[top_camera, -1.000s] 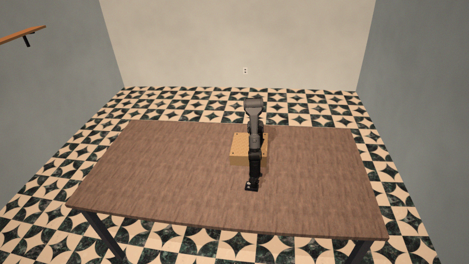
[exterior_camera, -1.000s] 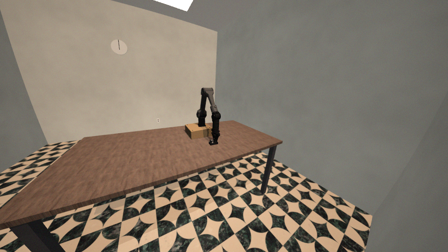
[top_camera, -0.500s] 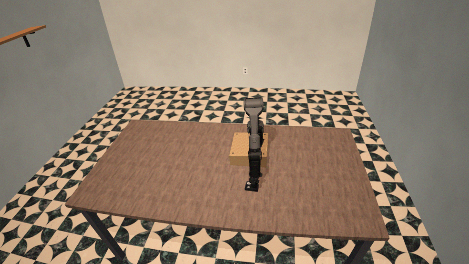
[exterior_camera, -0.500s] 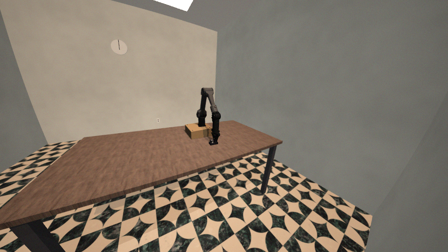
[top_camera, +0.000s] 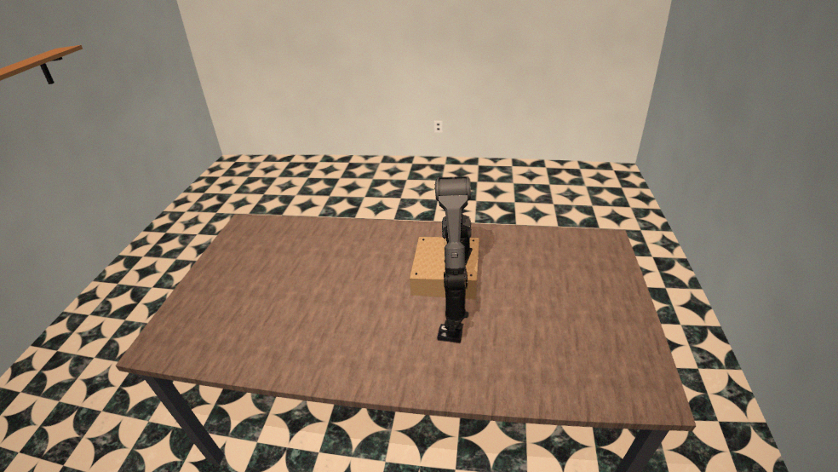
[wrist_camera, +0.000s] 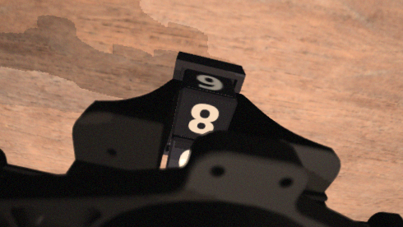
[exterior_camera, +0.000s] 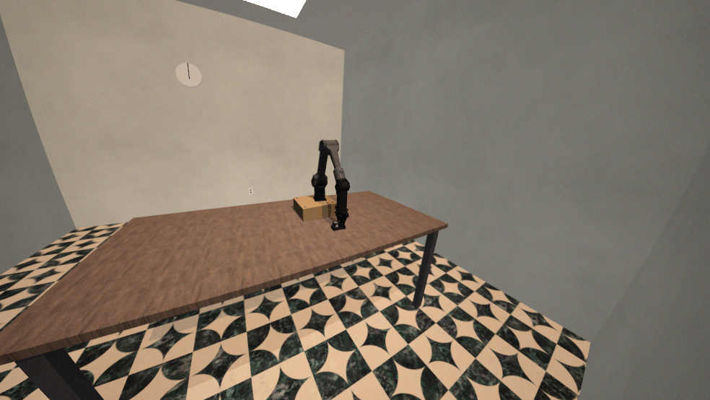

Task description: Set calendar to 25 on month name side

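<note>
My hand is 2 cm to the left of the tray and 2 cm above it. Also, from my hand: dark cube (3 cm to the right).
</note>
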